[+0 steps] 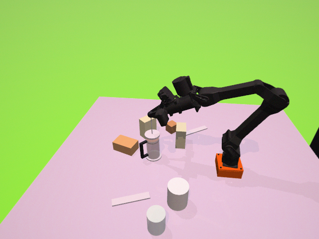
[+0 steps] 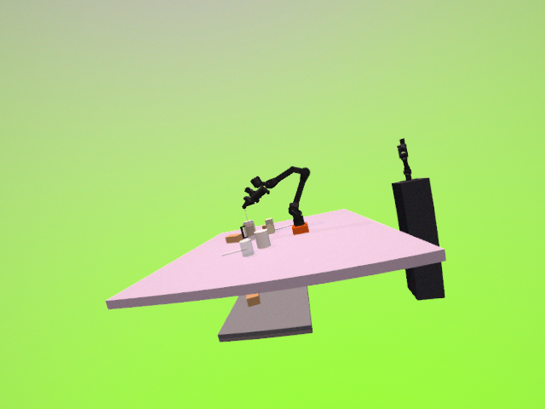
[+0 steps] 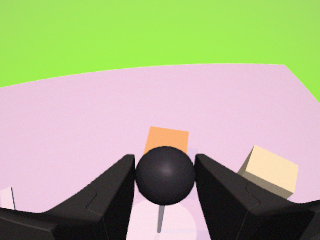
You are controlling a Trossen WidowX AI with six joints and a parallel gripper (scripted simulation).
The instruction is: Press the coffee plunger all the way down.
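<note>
Now: the coffee press 10 mm to the left of my gripper tip and 120 mm below it. Also, from my gripper tip: small orange cube 50 mm behind, 230 mm to the right, 220 mm below.
</note>
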